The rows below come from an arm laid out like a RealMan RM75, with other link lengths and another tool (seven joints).
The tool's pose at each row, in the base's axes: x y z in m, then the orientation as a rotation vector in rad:
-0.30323 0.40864 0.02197 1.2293 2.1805 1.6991
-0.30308 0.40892 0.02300 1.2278 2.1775 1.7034
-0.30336 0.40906 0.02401 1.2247 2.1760 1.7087
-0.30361 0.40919 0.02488 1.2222 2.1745 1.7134
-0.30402 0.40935 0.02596 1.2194 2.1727 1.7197
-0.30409 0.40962 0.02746 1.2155 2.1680 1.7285
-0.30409 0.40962 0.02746 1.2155 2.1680 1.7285
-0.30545 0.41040 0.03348 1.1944 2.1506 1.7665
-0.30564 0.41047 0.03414 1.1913 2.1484 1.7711
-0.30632 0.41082 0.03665 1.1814 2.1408 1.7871
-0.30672 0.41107 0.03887 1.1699 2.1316 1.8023
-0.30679 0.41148 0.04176 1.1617 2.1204 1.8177
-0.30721 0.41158 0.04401 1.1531 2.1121 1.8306
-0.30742 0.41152 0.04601 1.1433 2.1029 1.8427
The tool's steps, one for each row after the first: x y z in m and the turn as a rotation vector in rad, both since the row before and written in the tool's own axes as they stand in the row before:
0.00046 0.00097 -0.00008 -0.0033 0.0013 0.0001
0.00065 0.00072 -0.00041 -0.0029 0.0030 -0.0005
0.00057 0.00062 -0.00035 -0.0027 0.0025 -0.0003
0.00078 0.00072 -0.00048 -0.0033 0.0034 0.0000
0.00078 0.00126 -0.00036 -0.0060 0.0037 -0.0002
0.00000 0.00000 0.00000 0.0000 0.0000 0.0000
0.00367 0.00451 -0.00220 -0.0248 0.0181 -0.0033
0.00042 0.00048 -0.00026 -0.0031 0.0022 -0.0008
0.00163 0.00186 -0.00087 -0.0107 0.0078 -0.0020
0.00127 0.00175 -0.00068 -0.0118 0.0067 -0.0035
0.00139 0.00251 -0.00054 -0.0125 0.0055 -0.0014
0.00121 0.00179 -0.00076 -0.0101 0.0055 -0.0021
0.00087 0.00168 -0.00069 -0.0107 0.0047 -0.0034

